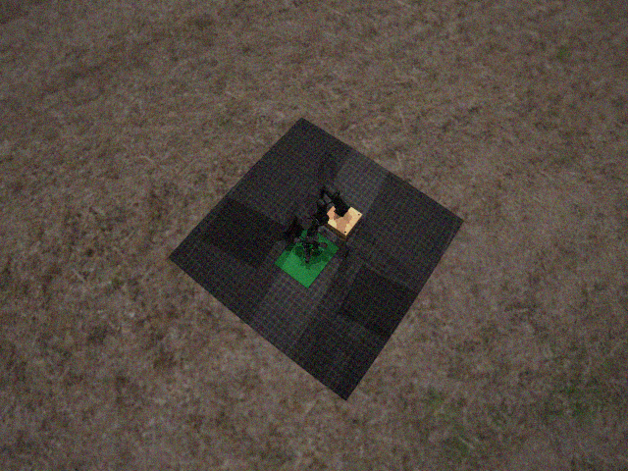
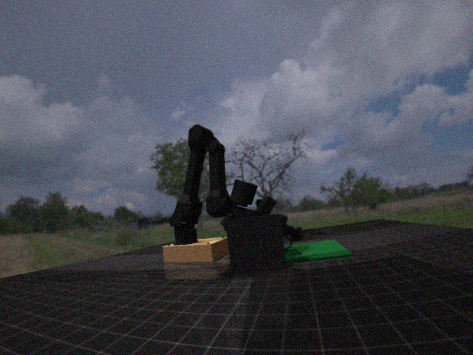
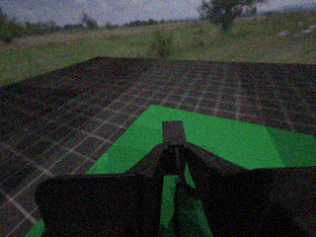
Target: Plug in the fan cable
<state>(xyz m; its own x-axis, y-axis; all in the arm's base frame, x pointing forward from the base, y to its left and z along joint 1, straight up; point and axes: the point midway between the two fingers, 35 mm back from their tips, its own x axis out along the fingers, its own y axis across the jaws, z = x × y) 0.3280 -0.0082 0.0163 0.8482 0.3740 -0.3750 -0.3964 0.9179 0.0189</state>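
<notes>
My gripper tip is now 7 cm above the green board, 2 cm to the left of it and 2 cm past it. From my gripper tip the other things lie so: pale four-pin fan header 10 cm behind, 6 cm below, 5 cm to the right; black fan plug 1 cm below, 1 cm ahead; black fan 18 cm to the right, 10 cm behind.
</notes>
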